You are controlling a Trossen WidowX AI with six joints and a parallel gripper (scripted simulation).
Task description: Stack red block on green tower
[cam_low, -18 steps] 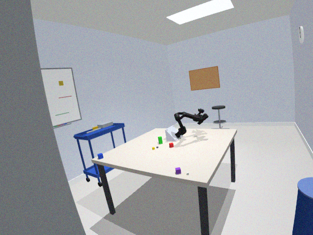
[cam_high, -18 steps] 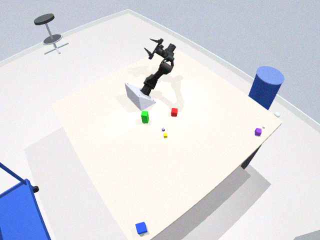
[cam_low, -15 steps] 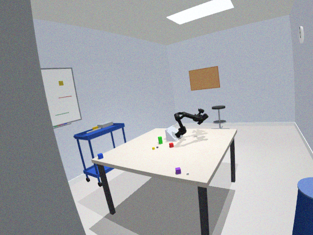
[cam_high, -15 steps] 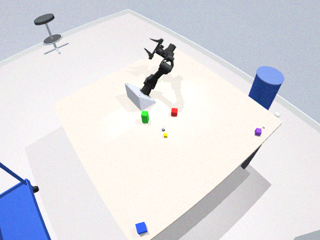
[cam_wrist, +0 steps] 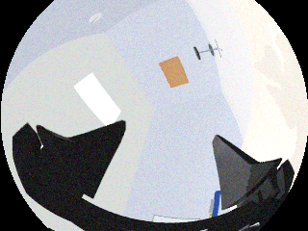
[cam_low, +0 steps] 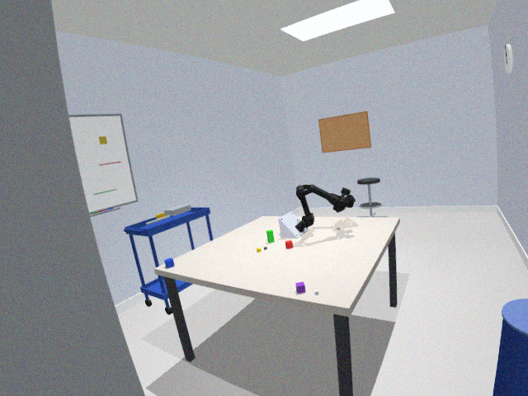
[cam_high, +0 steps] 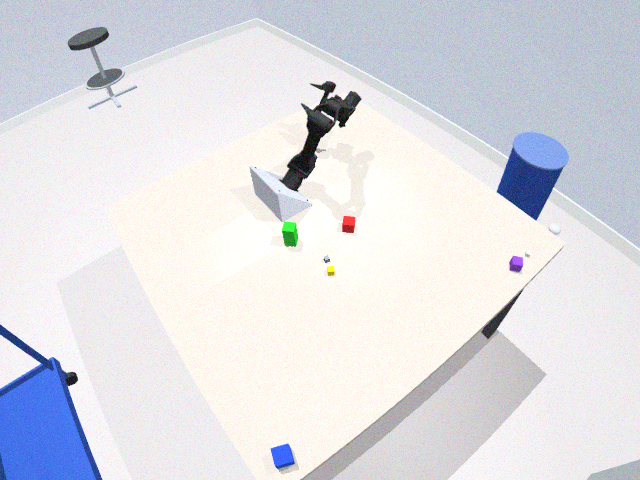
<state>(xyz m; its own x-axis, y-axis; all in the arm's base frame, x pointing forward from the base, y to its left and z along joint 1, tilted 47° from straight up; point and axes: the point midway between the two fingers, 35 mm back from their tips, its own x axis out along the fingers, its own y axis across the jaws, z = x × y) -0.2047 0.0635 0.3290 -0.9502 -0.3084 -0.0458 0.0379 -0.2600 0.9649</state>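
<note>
Now: gripper tip 520 mm short of the red block, 220 mm to the left of it and 210 mm above it. The rest, counted from my gripper tip: grey cube (580 mm ahead, 370 mm to the right, 220 mm below); yellow cube (620 mm ahead, 390 mm to the right, 220 mm below); purple cube (1020 mm ahead, 220 mm below, 100 mm to the left).
</note>
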